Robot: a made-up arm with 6 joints. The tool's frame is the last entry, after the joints. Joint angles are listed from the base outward.
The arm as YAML. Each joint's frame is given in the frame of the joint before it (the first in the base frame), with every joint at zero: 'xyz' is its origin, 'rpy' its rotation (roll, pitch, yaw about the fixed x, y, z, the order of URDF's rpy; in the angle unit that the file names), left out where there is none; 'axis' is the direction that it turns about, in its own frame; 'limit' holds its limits. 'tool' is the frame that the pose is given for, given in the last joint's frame.
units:
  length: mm
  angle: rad
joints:
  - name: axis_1
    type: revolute
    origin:
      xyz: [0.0, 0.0, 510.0]
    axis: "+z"
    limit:
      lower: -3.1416
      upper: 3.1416
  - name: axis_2
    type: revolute
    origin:
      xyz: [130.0, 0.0, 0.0]
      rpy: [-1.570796, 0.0, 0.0]
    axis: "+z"
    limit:
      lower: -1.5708
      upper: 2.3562
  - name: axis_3
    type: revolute
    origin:
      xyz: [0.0, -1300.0, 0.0]
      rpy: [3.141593, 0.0, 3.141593]
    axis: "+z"
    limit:
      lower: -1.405
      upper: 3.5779
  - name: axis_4
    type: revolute
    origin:
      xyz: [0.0, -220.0, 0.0]
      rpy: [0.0, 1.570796, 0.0]
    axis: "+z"
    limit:
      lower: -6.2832
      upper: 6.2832
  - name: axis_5
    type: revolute
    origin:
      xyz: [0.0, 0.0, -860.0]
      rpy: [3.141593, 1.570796, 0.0]
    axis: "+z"
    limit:
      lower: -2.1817
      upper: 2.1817
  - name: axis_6
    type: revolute
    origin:
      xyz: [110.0, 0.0, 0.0]
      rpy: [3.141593, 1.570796, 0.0]
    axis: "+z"
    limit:
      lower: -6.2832
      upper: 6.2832
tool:
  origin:
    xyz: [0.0, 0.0, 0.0]
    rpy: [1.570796, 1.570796, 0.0]
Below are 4 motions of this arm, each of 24 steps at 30 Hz.
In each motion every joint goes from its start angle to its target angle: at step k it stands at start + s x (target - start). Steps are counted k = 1, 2, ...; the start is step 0. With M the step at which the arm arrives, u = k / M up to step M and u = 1 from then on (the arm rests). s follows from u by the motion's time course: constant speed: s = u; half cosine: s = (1 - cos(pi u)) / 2; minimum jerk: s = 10 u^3 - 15 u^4 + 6 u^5.
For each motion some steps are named. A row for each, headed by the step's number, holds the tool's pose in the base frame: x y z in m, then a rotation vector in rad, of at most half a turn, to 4 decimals.
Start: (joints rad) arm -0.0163 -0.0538 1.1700 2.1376 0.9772 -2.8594
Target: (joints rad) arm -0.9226 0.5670 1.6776 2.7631 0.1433 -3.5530
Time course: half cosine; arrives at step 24
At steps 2, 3, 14, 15, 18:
2: 0.2312 0.0684 2.7344 0.2010 -0.3540 0.8064
3: 0.2524 0.0613 2.7360 0.2131 -0.3620 0.7728
14: 0.6683 -0.4112 2.6865 0.3628 -0.7766 -0.0481
15: 0.6828 -0.4824 2.6710 0.3529 -0.8336 -0.1163
18: 0.6886 -0.6762 2.6214 0.3005 -0.9851 -0.2753

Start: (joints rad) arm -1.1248 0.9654 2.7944 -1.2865 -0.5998 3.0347
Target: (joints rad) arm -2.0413 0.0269 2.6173 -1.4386 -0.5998 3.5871
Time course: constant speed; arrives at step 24
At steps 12, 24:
12: 0.0606 -0.0163 2.2930 2.0043 0.0349 1.1936
24: 0.3976 0.6459 2.1270 1.4137 -0.1655 0.6838

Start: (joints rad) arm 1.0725 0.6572 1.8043 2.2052 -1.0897 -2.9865
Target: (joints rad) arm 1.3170 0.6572 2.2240 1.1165 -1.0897 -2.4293
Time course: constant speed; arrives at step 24
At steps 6, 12, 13, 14, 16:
6: 0.4924 0.8383 2.4840 2.1502 -0.9293 0.4085
12: 0.4186 0.7958 2.4779 2.2910 -0.6188 0.4340
13: 0.4065 0.7886 2.4764 2.3091 -0.5651 0.4444
14: 0.3943 0.7814 2.4747 2.3257 -0.5112 0.4565
16: 0.3700 0.7668 2.4710 2.3540 -0.4029 0.4859

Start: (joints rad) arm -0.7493 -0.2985 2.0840 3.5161 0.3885 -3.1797
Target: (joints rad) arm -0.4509 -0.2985 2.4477 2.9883 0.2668 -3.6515
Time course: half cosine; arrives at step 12
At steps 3, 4, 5, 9, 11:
3: -0.8471 0.7063 2.2384 -0.7280 -1.9952 -0.6688
4: -0.8814 0.6932 2.2058 -0.6703 -2.0560 -0.5212
5: -0.9203 0.6752 2.1668 -0.6040 -2.1177 -0.3467
9: -1.0589 0.5738 2.0009 -0.3595 -2.2658 0.3753
11: -1.0901 0.5393 1.9542 -0.3025 -2.2779 0.5731

